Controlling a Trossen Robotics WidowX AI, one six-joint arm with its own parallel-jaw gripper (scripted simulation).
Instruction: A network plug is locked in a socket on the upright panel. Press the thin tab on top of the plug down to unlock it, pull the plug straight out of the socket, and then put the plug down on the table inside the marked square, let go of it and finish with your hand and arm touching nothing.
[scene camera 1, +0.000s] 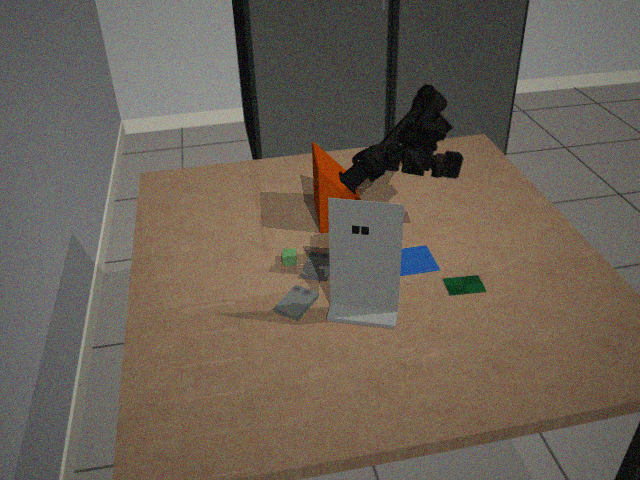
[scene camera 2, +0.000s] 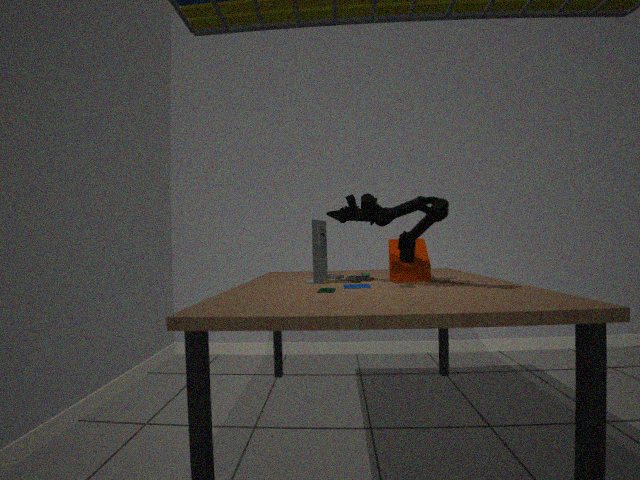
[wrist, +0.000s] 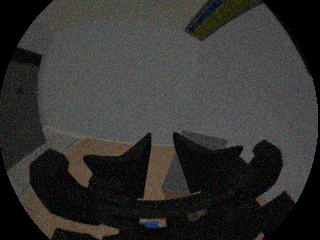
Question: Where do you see a grey upright panel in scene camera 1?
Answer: At 365, 237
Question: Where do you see a blue square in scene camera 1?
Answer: At 414, 260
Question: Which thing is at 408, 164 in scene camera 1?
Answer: My gripper.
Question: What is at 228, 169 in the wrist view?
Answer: My gripper.
